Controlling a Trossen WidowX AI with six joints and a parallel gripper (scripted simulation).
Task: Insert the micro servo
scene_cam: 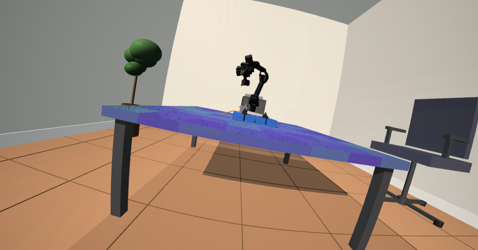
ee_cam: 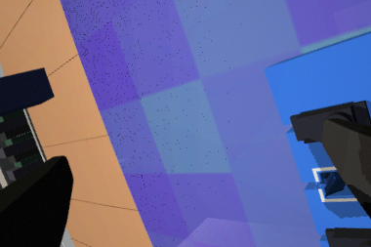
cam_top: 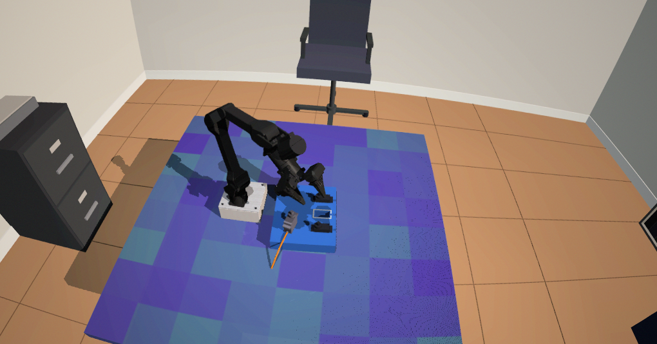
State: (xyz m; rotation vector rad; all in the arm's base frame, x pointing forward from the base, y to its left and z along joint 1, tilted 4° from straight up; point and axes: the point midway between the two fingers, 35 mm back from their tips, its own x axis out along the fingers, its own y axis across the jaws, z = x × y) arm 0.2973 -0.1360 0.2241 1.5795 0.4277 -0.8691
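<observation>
Now: gripper tip 260 mm above the blue deck, 130 mm to the right of it and 90 mm past it.
</observation>
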